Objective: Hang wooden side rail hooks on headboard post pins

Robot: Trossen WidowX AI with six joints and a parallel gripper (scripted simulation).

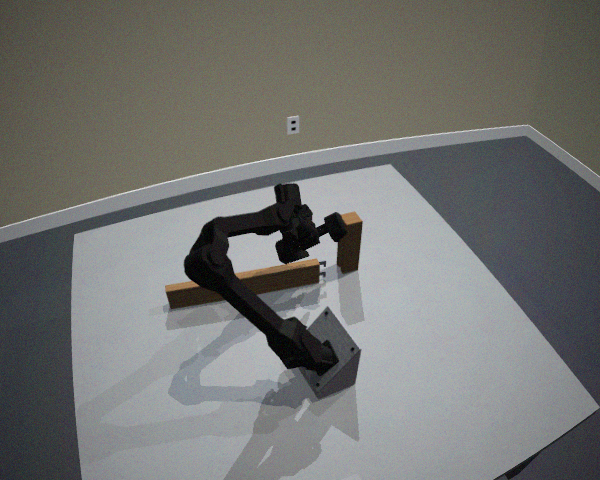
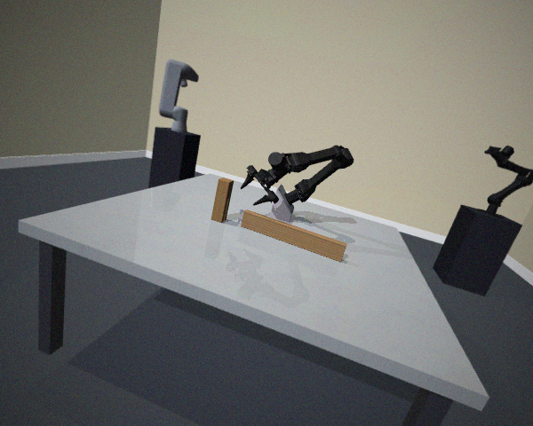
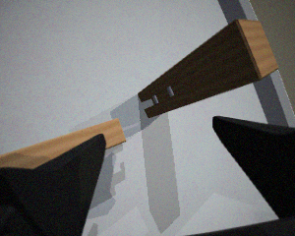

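Now: the wooden headboard post 90 mm to the right of my gripper tip, 40 mm below it and 30 mm ahead of it.
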